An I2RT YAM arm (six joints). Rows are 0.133 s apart.
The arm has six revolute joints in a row. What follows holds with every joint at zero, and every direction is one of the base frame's.
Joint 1 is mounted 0.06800 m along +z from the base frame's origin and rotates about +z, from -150.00 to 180.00 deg.
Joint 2 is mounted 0.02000 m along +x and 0.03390 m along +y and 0.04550 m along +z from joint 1 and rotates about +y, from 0.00 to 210.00 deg.
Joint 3 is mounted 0.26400 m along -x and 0.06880 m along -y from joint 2 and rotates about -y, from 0.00 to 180.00 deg.
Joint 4 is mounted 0.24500 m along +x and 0.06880 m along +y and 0.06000 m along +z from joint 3 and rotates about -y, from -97.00 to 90.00 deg.
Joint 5 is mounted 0.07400 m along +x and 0.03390 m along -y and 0.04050 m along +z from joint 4 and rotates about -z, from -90.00 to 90.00 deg.
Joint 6 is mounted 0.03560 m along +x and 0.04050 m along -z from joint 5 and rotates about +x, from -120.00 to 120.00 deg.
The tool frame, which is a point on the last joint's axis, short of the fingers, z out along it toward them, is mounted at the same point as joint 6; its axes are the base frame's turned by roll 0.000, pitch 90.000 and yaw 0.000 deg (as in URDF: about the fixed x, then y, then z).
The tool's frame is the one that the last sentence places.
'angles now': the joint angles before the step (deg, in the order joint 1, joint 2, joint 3, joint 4, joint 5, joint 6). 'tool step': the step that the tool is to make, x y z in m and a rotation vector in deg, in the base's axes. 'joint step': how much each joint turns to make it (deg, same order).
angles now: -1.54 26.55 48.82 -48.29 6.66 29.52
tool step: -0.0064 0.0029 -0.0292 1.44 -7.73 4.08
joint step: 0.01 -8.94 -10.22 8.97 -4.39 -0.01
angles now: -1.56 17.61 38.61 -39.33 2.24 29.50
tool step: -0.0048 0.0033 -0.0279 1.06 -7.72 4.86
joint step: 0.07 -9.10 -9.47 8.06 -4.95 0.03
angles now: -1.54 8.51 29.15 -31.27 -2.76 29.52
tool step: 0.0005 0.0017 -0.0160 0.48 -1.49 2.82
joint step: -0.09 -3.47 -4.27 2.28 -2.96 0.01
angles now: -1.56 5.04 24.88 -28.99 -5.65 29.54
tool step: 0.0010 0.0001 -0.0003 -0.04 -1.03 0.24
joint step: -0.03 -0.22 -0.55 1.36 -0.26 -0.05
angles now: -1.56 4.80 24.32 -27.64 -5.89 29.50
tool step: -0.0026 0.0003 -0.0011 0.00 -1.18 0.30
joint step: 0.06 -1.50 -0.53 0.20 -0.24 0.00
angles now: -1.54 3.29 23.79 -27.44 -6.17 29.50
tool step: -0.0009 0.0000 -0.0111 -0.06 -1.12 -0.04
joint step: 0.00 -3.10 -2.81 0.83 0.05 -0.03
